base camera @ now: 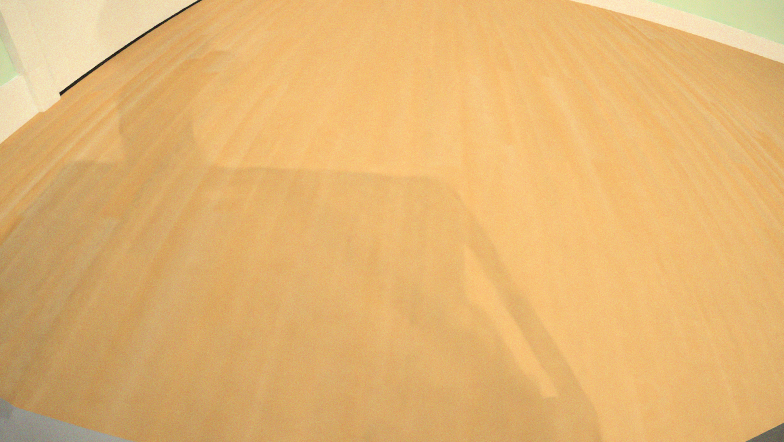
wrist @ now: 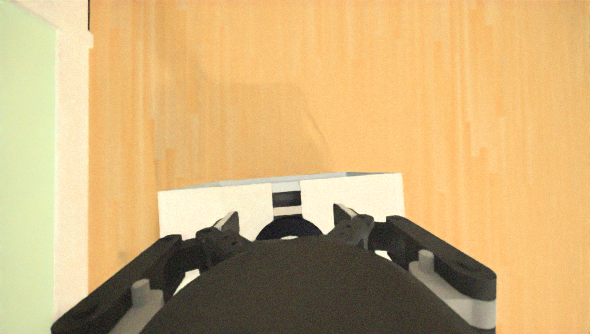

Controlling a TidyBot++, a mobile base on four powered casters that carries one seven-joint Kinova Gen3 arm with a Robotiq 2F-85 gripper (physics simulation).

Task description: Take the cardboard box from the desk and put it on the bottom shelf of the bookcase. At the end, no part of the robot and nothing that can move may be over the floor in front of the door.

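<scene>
My gripper is open and empty, with its two fingers wide apart above the white top of the robot's own base in the wrist view. The cardboard box, the desk and the bookcase do not show in either view. The door is a cream panel at the upper left of the base camera view, with a dark gap along its foot. The wooden floor runs up to that gap.
A shadow with an arm-like shape lies across the floor in the base camera view. A green wall with a cream baseboard stands at the upper right of the base camera view and along the left of the wrist view.
</scene>
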